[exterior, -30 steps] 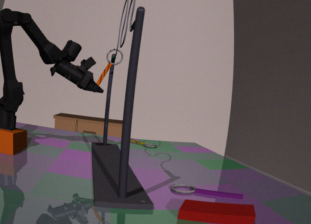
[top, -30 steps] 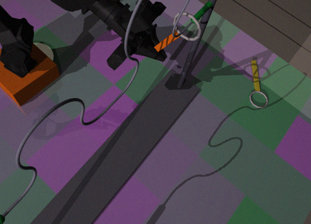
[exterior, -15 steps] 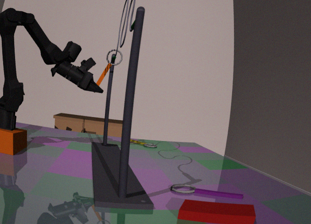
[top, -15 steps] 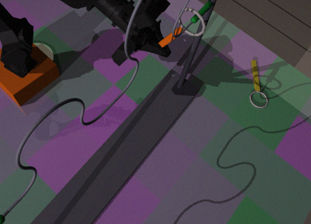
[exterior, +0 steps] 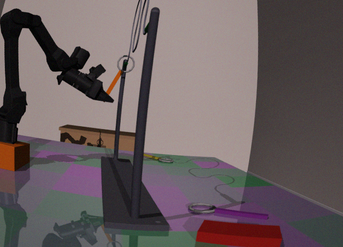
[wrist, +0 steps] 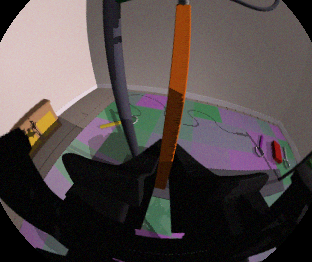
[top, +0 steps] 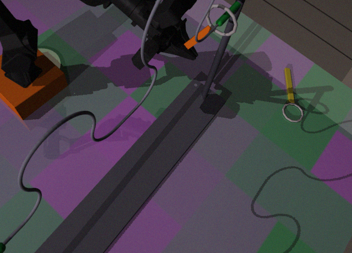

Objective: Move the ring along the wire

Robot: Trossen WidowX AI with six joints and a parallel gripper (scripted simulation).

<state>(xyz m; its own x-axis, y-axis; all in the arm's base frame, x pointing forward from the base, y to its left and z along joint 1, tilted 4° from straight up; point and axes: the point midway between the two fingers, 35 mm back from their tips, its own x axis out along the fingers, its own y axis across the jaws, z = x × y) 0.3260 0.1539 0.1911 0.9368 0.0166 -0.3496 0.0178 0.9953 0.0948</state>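
Now: gripper tip 90 mm below the orange-handled ring and 10 mm short of it. The rest, counted from my gripper tip: red block 640 mm to the right, 210 mm below, 100 mm ahead; purple-handled ring 500 mm to the right, 220 mm below, 150 mm ahead; yellow-handled ring 250 mm ahead, 220 mm below, 200 mm to the left.
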